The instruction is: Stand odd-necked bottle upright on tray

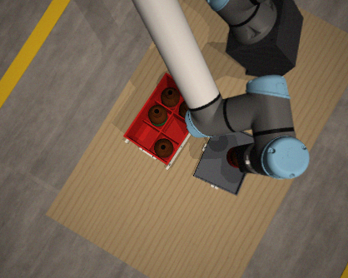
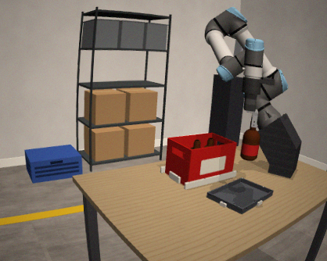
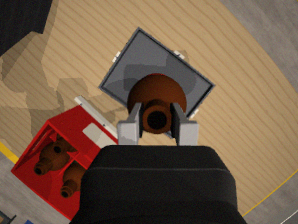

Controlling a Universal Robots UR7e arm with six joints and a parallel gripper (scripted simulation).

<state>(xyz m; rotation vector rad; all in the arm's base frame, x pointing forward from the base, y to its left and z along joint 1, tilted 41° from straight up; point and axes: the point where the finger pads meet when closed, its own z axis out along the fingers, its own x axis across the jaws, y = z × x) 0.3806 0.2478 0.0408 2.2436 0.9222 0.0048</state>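
The dark grey tray is 32 cm below my hand. Round my hand: red crate 28 cm to the right, 25 cm below, 1 cm behind.
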